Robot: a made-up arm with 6 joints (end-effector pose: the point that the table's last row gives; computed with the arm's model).
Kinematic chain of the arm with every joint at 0, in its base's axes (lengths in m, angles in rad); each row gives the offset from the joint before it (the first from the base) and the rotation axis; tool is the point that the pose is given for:
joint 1: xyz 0 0 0.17 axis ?
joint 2: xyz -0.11 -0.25 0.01 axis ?
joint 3: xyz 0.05 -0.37 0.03 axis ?
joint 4: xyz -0.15 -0.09 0 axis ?
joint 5: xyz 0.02 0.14 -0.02 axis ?
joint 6: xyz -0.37 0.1 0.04 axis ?
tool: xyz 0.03 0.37 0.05
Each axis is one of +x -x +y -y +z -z.
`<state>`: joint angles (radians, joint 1 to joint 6).
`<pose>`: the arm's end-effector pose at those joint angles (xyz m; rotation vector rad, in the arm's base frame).
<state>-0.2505 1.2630 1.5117 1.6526 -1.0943 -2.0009</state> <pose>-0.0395 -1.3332 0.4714 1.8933 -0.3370 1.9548</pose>
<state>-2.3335 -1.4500 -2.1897 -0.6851 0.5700 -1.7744</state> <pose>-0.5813 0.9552 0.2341 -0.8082 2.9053 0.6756</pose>
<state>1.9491 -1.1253 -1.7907 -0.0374 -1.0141 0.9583</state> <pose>-0.0626 -0.2468 0.1257 2.5825 0.2789 -0.5045</pose>
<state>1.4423 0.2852 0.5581 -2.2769 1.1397 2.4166</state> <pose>0.4645 -0.5431 -0.7271 0.1881 -0.2178 -1.5791</pose>
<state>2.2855 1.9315 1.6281 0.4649 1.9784 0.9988</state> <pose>-0.1261 0.0337 -0.0700 0.8075 1.5571 2.2065</pose>
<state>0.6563 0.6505 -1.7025 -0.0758 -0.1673 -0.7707</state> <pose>0.4292 0.0545 -0.0596 -0.3869 0.2228 -1.1411</pose>
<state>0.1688 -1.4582 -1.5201 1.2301 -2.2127 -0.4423</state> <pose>-0.5855 -0.3248 0.0511 0.1816 -0.6855 0.6168</pose>
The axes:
joint 1: +x
joint 2: +y
joint 3: +z
joint 4: -x
joint 5: -z
joint 6: +y

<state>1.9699 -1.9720 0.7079 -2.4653 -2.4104 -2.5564</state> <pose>0.2365 0.2828 -0.2300 0.1558 -0.2786 -0.9424</pose>
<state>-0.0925 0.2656 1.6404 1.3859 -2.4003 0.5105</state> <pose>0.1867 -0.7825 0.6442 1.6326 -0.3023 -1.5229</pose>
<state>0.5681 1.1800 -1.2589 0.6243 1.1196 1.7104</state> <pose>-0.2511 -0.2231 -0.6627 -0.1688 1.8425 -2.4386</pose>
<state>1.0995 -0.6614 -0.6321 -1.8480 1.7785 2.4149</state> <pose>-0.1467 -0.9066 -0.4785 -0.9709 -0.0898 -1.9269</pose>
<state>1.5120 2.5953 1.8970 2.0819 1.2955 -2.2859</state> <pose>-0.7257 -0.3161 -0.1041 1.2114 -1.2149 -1.5949</pose>
